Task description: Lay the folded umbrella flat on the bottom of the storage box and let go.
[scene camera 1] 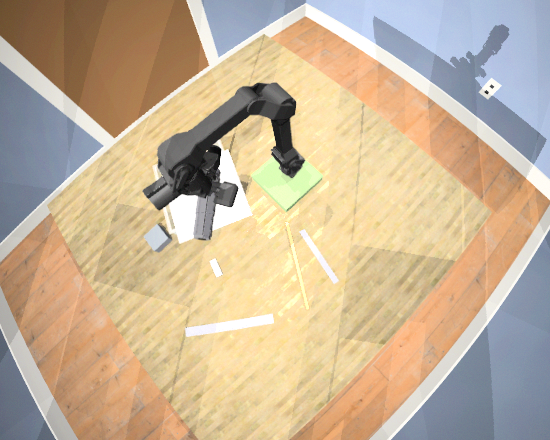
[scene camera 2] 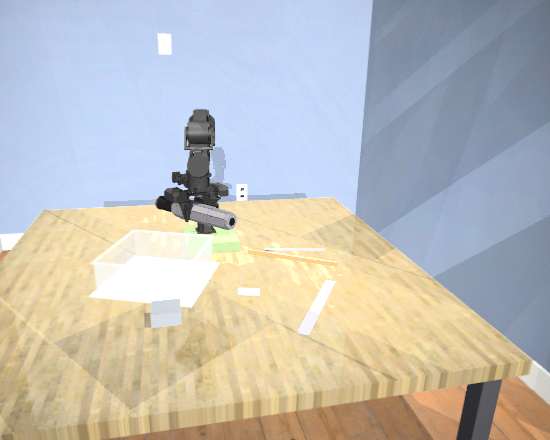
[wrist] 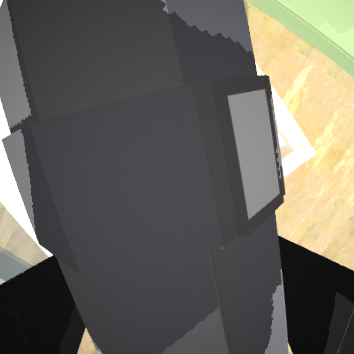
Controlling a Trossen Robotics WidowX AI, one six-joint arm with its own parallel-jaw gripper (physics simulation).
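Places are measured from the arm's base along level axes (x left, y back, z up), in centimetres.
Where they show: gripper, fingertip midpoint: [scene camera 1: 210, 196] [scene camera 2: 195, 220]; arm's base at its link origin: [scene camera 1: 290, 167] [scene camera 2: 205, 230].
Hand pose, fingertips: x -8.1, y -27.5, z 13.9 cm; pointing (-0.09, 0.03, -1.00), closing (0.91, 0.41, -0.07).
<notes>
Things, the pixels of their top centre, and the offset from my fingertips.
- folded umbrella at its top centre: [scene camera 1: 205, 187] [scene camera 2: 194, 201] dy +0.5, dx -0.2, dz +5.5 cm
- storage box at its top centre: [wrist: 25, 110] [scene camera 2: 157, 248] [scene camera 1: 195, 183] dy +0.5, dx -11.3, dz -7.5 cm
- grey cube at its top centre: [scene camera 2: 165, 306] [scene camera 1: 155, 237] dy -22.7, dx -12.2, dz -13.6 cm
- small white block at its top centre: [scene camera 2: 248, 289] [scene camera 1: 215, 267] dy -16.2, dx +11.2, dz -16.0 cm
- orange stick at its top centre: [scene camera 2: 291, 255] [scene camera 1: 297, 264] dy +2.3, dx +31.4, dz -16.0 cm
The folded umbrella [scene camera 1: 204, 220] [scene camera 2: 212, 216] [wrist: 125, 165] is a thick grey cylinder with a black handle end. My gripper [scene camera 2: 187, 209] [wrist: 179, 243] is shut on its middle, one black finger on each side in the wrist view. The umbrella is held roughly level in the air above the storage box [scene camera 1: 236, 204] [scene camera 2: 155, 281] [wrist: 303, 153]. In scene camera 1 its grey end reaches the box's front edge. The box is white with see-through walls and stands on the table. In scene camera 1 the arm hides the fingertips and part of the box.
The arm's base stands on a green block [scene camera 1: 287, 192] [scene camera 2: 227, 243] [wrist: 325, 25] beside the box. A grey cube [scene camera 1: 157, 237] [scene camera 2: 166, 313] is near the box. A small white block [scene camera 1: 216, 267] [scene camera 2: 248, 291], an orange stick [scene camera 1: 298, 267] [scene camera 2: 295, 257] and two white strips [scene camera 1: 230, 325] [scene camera 1: 319, 256] lie farther out.
</notes>
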